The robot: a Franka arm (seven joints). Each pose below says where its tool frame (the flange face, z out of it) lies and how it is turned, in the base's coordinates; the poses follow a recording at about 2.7 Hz.
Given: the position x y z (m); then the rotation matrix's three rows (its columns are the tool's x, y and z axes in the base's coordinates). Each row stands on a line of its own.
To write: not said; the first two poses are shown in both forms.
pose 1, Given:
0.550 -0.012 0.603
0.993 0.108 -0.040
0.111 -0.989 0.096
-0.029 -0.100 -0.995
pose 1, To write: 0.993 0.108 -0.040 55.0; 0.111 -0.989 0.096 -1.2; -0.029 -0.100 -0.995 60.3; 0 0 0 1
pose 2, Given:
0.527 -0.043 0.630
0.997 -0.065 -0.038
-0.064 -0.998 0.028
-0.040 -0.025 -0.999
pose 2, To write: 0.997 -0.065 -0.038 52.7; -0.064 -0.998 0.028 -4.3; -0.040 -0.025 -0.999 63.0; 0 0 0 1
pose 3, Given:
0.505 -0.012 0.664
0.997 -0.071 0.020
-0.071 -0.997 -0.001
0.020 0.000 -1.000
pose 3, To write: 0.997 -0.071 0.020 50.5; -0.071 -0.997 -0.001 -1.2; 0.020 0.000 -1.000 66.4; 0 0 0 1
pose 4, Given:
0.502 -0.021 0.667
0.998 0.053 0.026
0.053 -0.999 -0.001
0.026 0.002 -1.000
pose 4, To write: 0.998 0.053 0.026 50.2; 0.053 -0.999 -0.001 -2.1; 0.026 0.002 -1.000 66.7; 0 0 0 1
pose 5, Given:
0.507 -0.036 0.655
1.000 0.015 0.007
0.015 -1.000 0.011
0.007 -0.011 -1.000
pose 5, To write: 1.000 0.015 0.007 50.7; 0.015 -1.000 0.011 -3.6; 0.007 -0.011 -1.000 65.5; 0 0 0 1
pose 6, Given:
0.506 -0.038 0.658
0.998 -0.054 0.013
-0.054 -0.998 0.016
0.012 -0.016 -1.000
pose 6, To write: 0.998 -0.054 0.013 50.6; -0.054 -0.998 0.016 -3.8; 0.012 -0.016 -1.000 65.8; 0 0 0 1
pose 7, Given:
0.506 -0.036 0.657
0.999 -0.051 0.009
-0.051 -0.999 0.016
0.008 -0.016 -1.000
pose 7, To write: 0.999 -0.051 0.009 50.6; -0.051 -0.999 0.016 -3.6; 0.008 -0.016 -1.000 65.7; 0 0 0 1
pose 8, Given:
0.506 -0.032 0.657
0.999 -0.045 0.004
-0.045 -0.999 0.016
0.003 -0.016 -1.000
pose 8, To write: 0.999 -0.045 0.004 50.6; -0.045 -0.999 0.016 -3.2; 0.003 -0.016 -1.000 65.7; 0 0 0 1
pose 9, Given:
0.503 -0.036 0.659
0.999 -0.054 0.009
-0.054 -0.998 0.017
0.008 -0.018 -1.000
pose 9, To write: 0.999 -0.054 0.009 50.3; -0.054 -0.998 0.017 -3.6; 0.008 -0.018 -1.000 65.9; 0 0 0 1
